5 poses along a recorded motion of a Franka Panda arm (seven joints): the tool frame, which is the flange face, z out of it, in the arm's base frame.
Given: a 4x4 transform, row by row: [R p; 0 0 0 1], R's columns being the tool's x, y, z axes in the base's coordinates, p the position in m. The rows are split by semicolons.
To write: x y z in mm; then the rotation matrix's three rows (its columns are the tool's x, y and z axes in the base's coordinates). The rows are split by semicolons. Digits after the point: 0 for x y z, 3 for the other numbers.
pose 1, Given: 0.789 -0.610 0.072 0.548; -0.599 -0.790 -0.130 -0.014; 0.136 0.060 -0.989 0.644; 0 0 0 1
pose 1, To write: 548 -14 644; 0.789 -0.610 0.072; -0.599 -0.790 -0.130; 0.136 0.060 -0.989
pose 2, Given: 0.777 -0.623 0.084 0.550; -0.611 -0.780 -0.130 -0.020; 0.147 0.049 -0.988 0.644; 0 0 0 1
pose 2, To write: 550 -20 644; 0.777 -0.623 0.084; -0.611 -0.780 -0.130; 0.147 0.049 -0.988
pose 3, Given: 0.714 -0.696 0.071 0.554; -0.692 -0.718 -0.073 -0.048; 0.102 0.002 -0.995 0.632; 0 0 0 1
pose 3, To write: 554 -48 632; 0.714 -0.696 0.071; -0.692 -0.718 -0.073; 0.102 0.002 -0.995
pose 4, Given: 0.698 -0.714 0.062 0.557; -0.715 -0.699 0.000 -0.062; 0.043 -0.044 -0.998 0.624; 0 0 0 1
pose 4, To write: 557 -62 624; 0.698 -0.714 0.062; -0.715 -0.699 0.000; 0.043 -0.044 -0.998
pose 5, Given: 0.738 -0.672 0.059 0.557; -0.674 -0.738 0.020 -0.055; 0.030 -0.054 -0.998 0.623; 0 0 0 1
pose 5, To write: 557 -55 623; 0.738 -0.672 0.059; -0.674 -0.738 0.020; 0.030 -0.054 -0.998
